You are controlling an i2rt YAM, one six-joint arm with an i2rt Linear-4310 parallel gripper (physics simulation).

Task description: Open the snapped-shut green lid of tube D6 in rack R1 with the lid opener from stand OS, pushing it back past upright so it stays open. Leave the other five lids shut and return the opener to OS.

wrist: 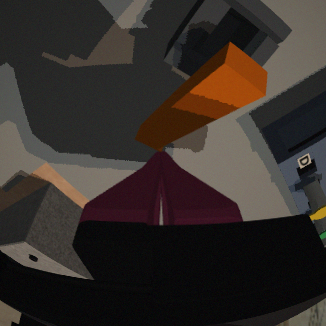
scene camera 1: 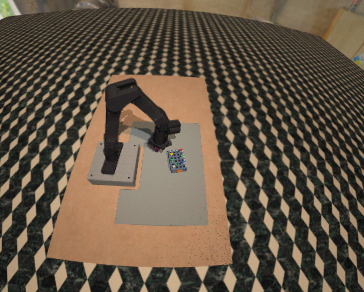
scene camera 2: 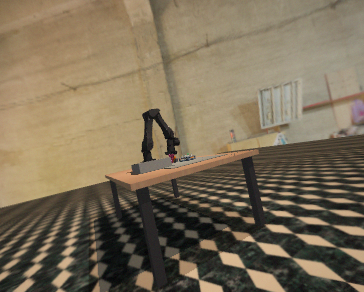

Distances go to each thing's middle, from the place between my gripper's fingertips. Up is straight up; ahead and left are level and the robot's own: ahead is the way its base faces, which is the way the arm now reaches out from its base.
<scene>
My hand is 40 mm to the right of the orange-handled tool (wrist: pixel 230 79), 30 mm short of it and 20 mm below it. From my hand the other things lie so: dark grey block (wrist: pixel 198 37) 60 mm to the left, 60 mm ahead, 10 mm above.
</scene>
